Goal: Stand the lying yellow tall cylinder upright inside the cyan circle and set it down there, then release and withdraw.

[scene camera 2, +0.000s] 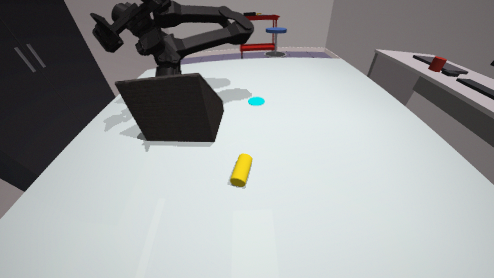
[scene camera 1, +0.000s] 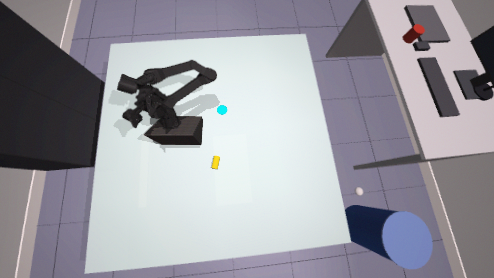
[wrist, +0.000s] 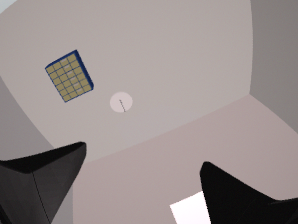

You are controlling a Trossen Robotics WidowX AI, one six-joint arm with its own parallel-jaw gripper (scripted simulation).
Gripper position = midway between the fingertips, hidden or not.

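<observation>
Gripper state: my gripper [scene camera 1: 142, 121] [wrist: 144, 160] is open, holds nothing, and is visible at both of these points.
</observation>
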